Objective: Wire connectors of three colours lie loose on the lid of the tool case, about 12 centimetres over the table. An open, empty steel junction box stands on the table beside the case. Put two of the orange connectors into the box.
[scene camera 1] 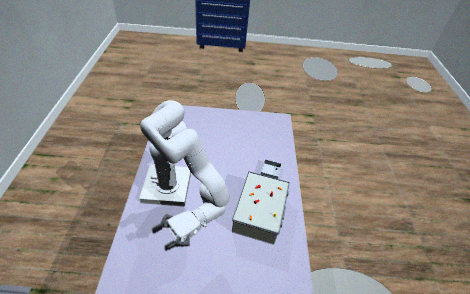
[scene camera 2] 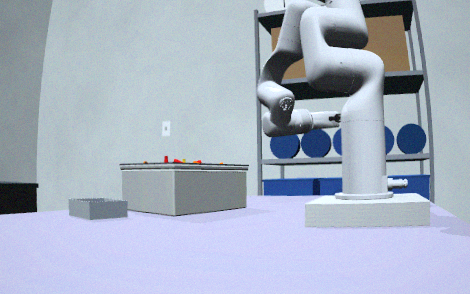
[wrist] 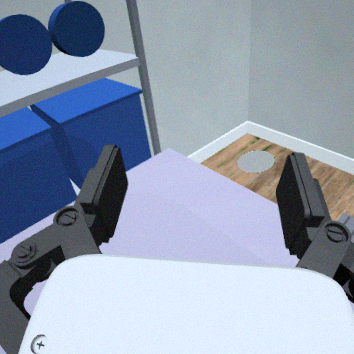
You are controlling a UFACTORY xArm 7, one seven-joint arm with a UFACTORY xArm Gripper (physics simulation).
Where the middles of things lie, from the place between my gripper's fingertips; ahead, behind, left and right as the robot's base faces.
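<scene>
There is the steel junction box (scene camera 2: 88,208), and from my hand it is a long way ahead, far to the left and well below. I also see the tool case (scene camera 2: 168,188), which is a fair way below my hand, far to the left of it and far ahead of it. Going by their middles, the tool case is the nearest to my hand of the things named here.
</scene>
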